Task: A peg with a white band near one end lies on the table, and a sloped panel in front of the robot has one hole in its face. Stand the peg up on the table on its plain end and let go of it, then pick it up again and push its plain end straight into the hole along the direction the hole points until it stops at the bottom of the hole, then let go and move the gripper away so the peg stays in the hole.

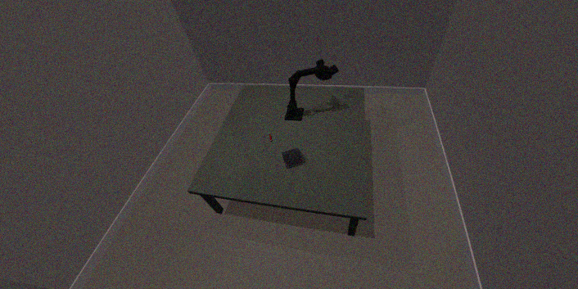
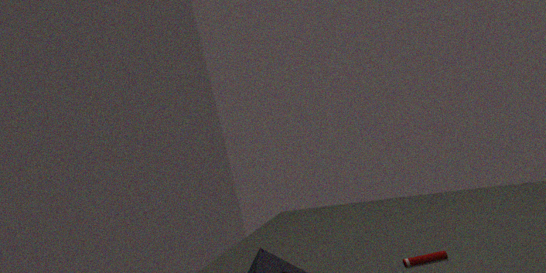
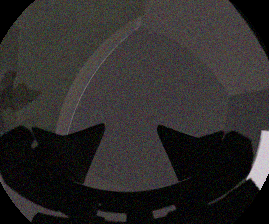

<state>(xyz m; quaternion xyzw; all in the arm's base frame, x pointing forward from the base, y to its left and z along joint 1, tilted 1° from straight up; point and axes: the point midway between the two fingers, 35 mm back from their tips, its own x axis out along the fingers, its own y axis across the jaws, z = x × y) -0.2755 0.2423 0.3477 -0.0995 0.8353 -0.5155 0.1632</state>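
The peg lies 610 mm ahead of my gripper tip, 350 mm below it and 330 mm to the right of it. Round my gripper tip: sloped panel: 760 mm ahead, 300 mm below, 90 mm to the right.
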